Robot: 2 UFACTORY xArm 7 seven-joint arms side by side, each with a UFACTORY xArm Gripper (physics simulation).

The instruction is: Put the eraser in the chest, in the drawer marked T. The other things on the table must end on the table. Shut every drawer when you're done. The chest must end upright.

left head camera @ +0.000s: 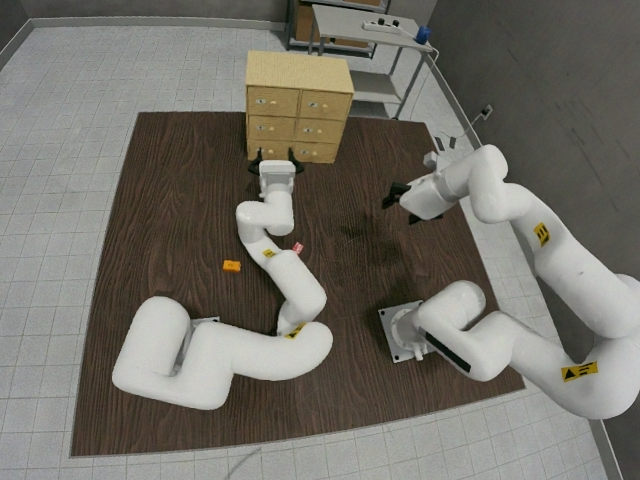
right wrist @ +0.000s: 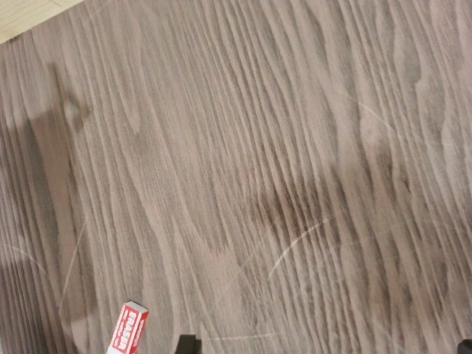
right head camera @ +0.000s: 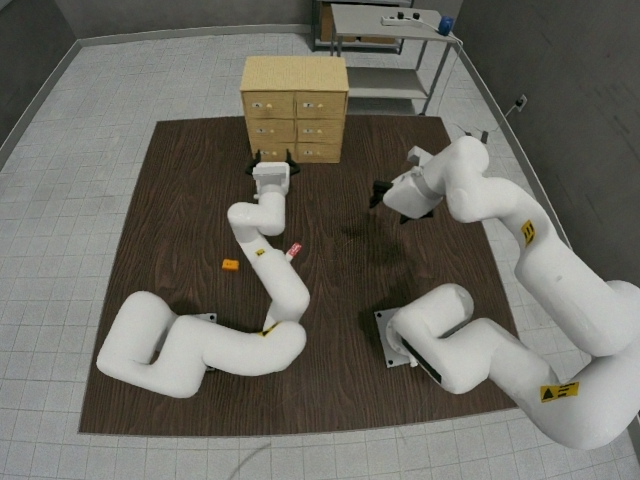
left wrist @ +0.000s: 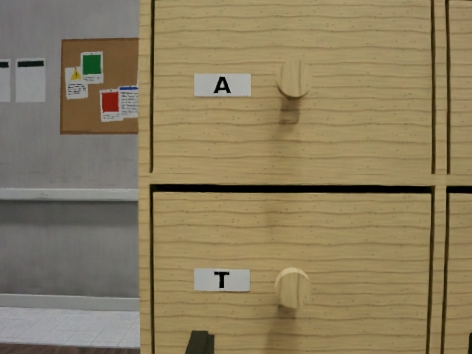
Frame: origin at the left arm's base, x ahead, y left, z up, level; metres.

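Where they show: left gripper, fingertip midpoint: (left head camera: 274, 150) (right head camera: 273, 152); right gripper, fingertip midpoint: (left head camera: 396, 212) (right head camera: 386, 211); right arm's base, link origin: (left head camera: 409, 329).
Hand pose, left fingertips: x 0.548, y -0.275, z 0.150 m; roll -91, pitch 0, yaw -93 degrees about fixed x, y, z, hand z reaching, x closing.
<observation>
After its pixels a point has its place.
The wooden chest (left head camera: 299, 72) @[x 0.714, y -0.356, z 0.319 m] (right head camera: 294, 74) @[x 0.713, y -0.356, z 0.319 m] stands upright at the back of the table, its drawers shut. Drawer T (left head camera: 281, 133) @[x 0.639, y -0.306, z 0.136 m] (right head camera: 281, 136) @[x 0.639, y -0.303, z 0.131 m] (left wrist: 350, 235) @[x 0.639, y -0.303, z 0.182 m] is the middle one of the left column, with a round knob (left wrist: 293, 288) @[x 0.623, y -0.271, z 0.158 m]. My left gripper (left head camera: 275, 151) @[x 0.548, y -0.275, z 0.150 m] (right head camera: 272, 152) @[x 0.548, y -0.275, z 0.150 m] (left wrist: 335, 345) @[x 0.548, y -0.275, z 0.150 m] is open and empty, pointing at the chest's left column, its fingers spread wide. The red and white eraser (left head camera: 297, 248) @[x 0.265, y -0.324, z 0.013 m] (right head camera: 294, 251) @[x 0.254, y -0.321, z 0.013 m] (right wrist: 128, 327) @[x 0.263, y -0.325, z 0.013 m] lies on the table, partly hidden by my left arm in the head views. My right gripper (left head camera: 398, 212) @[x 0.236, y -0.557, z 0.239 m] (right head camera: 386, 212) @[x 0.236, y -0.557, z 0.239 m] (right wrist: 326, 346) @[x 0.236, y -0.557, z 0.239 m] is open and empty above the table's right side.
A small orange block (left head camera: 231, 266) @[x 0.221, y -0.121, z 0.018 m] (right head camera: 230, 264) @[x 0.225, y -0.122, z 0.017 m] lies on the table (left head camera: 170, 206) @[x 0.459, y 0.072, z 0.000 m] (right head camera: 175, 206) @[x 0.470, y 0.088, z 0.000 m], left of my left arm's forearm. Drawer A (left wrist: 350, 130) @[x 0.639, y -0.303, z 0.238 m] is directly above drawer T. A grey metal workbench (left head camera: 351, 25) (right head camera: 361, 23) stands on the floor behind the chest, to the right.
</observation>
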